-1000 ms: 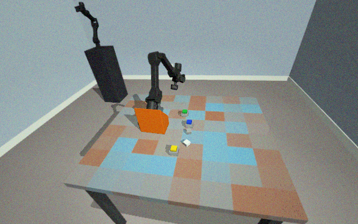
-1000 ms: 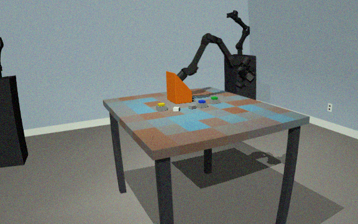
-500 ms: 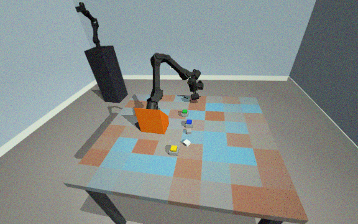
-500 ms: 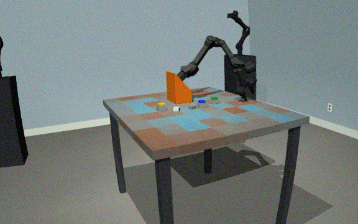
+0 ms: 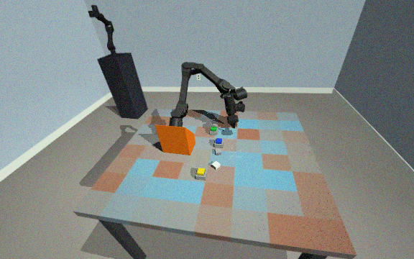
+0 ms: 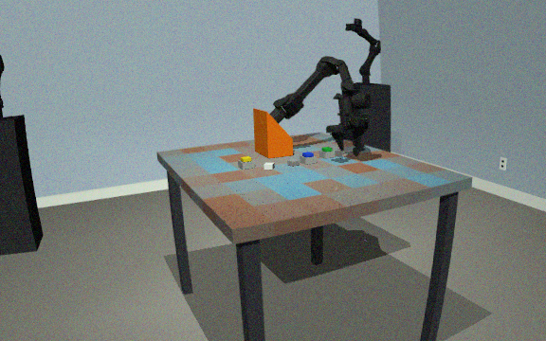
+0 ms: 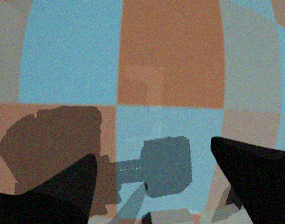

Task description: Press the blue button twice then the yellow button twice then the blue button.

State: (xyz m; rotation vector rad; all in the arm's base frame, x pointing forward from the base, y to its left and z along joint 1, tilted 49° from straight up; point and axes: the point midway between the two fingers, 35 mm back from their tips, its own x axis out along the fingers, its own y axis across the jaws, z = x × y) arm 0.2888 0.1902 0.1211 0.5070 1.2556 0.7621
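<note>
The blue button lies 15 cm to the right of my gripper tip, 6 cm behind it and 2 cm below it. Also, from my gripper tip: green button: 12 cm behind, 4 cm to the right, 2 cm below; grey block: 22 cm to the right, 5 cm behind, 4 cm below; white block: 32 cm to the right, 5 cm behind, 4 cm below.
</note>
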